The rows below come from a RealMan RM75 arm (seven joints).
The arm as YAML. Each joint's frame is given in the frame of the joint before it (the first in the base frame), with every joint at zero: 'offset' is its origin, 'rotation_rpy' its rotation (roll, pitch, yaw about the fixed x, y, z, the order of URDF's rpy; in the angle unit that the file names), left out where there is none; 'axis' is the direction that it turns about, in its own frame. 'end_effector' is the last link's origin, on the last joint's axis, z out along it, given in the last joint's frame.
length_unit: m
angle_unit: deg
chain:
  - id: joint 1
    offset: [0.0, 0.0, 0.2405]
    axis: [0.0, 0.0, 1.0]
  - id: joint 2
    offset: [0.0, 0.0, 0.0]
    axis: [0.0, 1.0, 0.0]
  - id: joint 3
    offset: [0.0, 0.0, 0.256]
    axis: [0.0, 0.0, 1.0]
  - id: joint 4
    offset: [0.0, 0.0, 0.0]
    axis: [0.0, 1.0, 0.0]
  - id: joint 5
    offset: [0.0, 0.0, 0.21]
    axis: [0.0, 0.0, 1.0]
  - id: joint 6
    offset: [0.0, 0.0, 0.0]
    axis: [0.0, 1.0, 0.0]
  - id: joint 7
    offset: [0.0, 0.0, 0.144]
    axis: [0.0, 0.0, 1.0]
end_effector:
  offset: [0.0, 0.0, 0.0]
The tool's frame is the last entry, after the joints.
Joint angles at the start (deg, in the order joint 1, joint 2, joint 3, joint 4, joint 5, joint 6, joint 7):
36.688, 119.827, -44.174, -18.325, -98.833, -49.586, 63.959
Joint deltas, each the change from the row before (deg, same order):
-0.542, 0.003, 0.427, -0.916, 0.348, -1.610, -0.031
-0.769, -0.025, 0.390, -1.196, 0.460, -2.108, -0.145
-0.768, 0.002, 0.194, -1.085, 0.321, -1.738, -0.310
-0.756, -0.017, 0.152, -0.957, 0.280, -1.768, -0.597
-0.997, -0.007, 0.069, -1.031, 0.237, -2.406, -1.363
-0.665, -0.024, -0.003, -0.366, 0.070, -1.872, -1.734
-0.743, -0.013, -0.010, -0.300, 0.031, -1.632, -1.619
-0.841, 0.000, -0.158, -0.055, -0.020, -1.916, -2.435
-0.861, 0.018, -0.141, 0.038, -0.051, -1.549, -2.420
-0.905, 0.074, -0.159, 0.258, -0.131, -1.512, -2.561
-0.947, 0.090, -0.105, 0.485, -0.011, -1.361, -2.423
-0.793, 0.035, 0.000, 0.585, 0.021, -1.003, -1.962
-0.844, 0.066, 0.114, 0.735, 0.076, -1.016, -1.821
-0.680, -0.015, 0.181, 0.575, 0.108, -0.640, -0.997
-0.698, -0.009, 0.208, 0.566, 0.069, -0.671, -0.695
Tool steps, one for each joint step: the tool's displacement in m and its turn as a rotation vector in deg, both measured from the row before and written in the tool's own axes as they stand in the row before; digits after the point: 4 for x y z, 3 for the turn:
-0.0027, -0.0007, -0.0031, -0.441, -1.341, 0.158
-0.0031, -0.0008, -0.0044, -0.616, -1.635, -0.030
-0.0019, -0.0005, -0.0042, -0.511, -1.221, -0.339
-0.0015, 0.0000, -0.0042, -0.611, -1.123, -0.626
-0.0008, 0.0015, -0.0054, -1.085, -1.262, -1.383
0.0005, 0.0027, -0.0036, -1.108, -0.772, -1.572
0.0015, 0.0026, -0.0039, -0.889, -0.592, -1.365
0.0027, 0.0046, -0.0041, -1.284, -0.562, -1.976
0.0035, 0.0045, -0.0041, -0.988, -0.372, -1.848
0.0044, 0.0060, -0.0039, -1.077, -0.294, -1.746
0.0050, 0.0065, -0.0040, -0.880, -0.311, -1.279
0.0046, 0.0055, -0.0036, -0.553, -0.217, -0.815
0.0048, 0.0061, -0.0038, -0.439, -0.309, -0.412
0.0039, 0.0039, -0.0035, -0.059, -0.171, 0.121
0.0038, 0.0040, -0.0036, -0.059, -0.186, 0.427

